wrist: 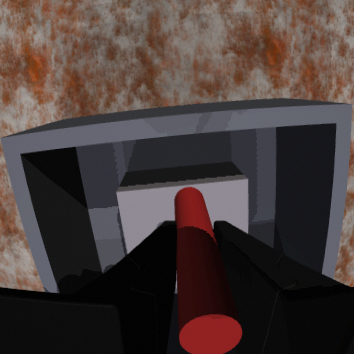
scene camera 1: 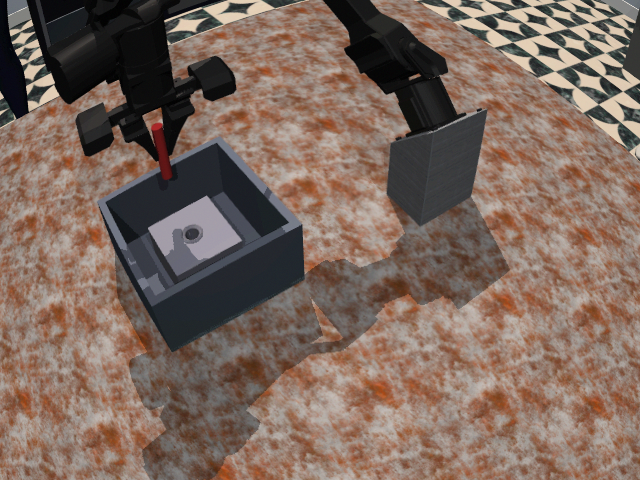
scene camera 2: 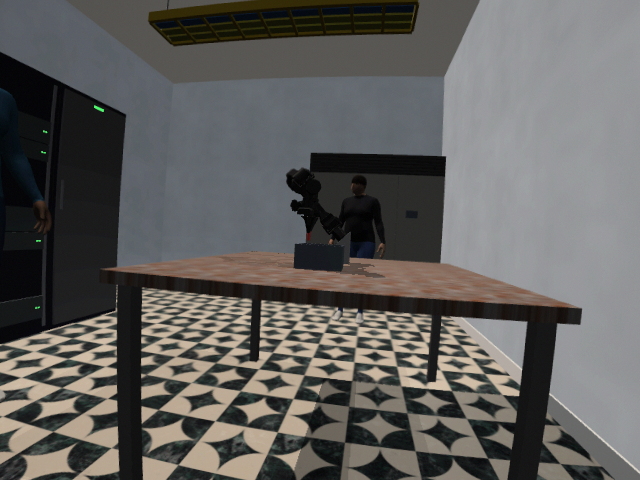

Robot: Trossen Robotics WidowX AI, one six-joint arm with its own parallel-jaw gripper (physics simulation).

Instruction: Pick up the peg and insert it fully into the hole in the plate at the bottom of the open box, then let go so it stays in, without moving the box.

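Places are measured from the arm's base along level axes (x back, y right, z up), in centimetres.
Pixels of known places: gripper, fingertip midpoint: (wrist: pixel 194 231) (scene camera 1: pixel 163 156) (scene camera 2: pixel 308 232); arm's base at its link origin: (scene camera 1: pixel 437 125) (scene camera 2: pixel 342 238).
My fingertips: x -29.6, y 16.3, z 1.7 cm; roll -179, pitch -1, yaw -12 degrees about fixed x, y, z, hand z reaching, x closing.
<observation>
Ahead of a thing's pixels: the offset from my fingertips to its middle. "*": to the spot under its first point. Level surfaces: height alone.
My gripper (scene camera 1: pixel 163 155) (scene camera 2: pixel 308 230) (wrist: pixel 194 231) is shut on the red peg @[dx +0.0, dy +0.0, dz +0.8 cm] (scene camera 1: pixel 160 144) (scene camera 2: pixel 308 236) (wrist: pixel 202 270), which leans slightly. The peg's lower end is by the far side of the open dark grey box @[dx -0.6, dy -5.6, dz -9.5 cm] (scene camera 1: pixel 237 289) (scene camera 2: pixel 318 257) (wrist: pixel 175 125), at about rim height in scene camera 2. The peg is apart from the pale plate @[dx -0.6, dy -5.6, dz -11.0 cm] (scene camera 1: pixel 217 222) (wrist: pixel 150 202) at the box bottom. The round hole @[* dx -0.2, dy -4.7, dz -9.7 cm] (scene camera 1: pixel 192 234) near the plate's middle is open in scene camera 1. In the wrist view the peg and fingers hide the hole.
A grey angular block (scene camera 1: pixel 434 170) stands right of the box, with the black arm's lower part (scene camera 1: pixel 423 103) rising behind it. The mottled table @[dz -14.4 cm] (scene camera 1: pixel 413 387) (scene camera 2: pixel 439 284) carries both. A person (scene camera 2: pixel 361 217) stands behind the table.
</observation>
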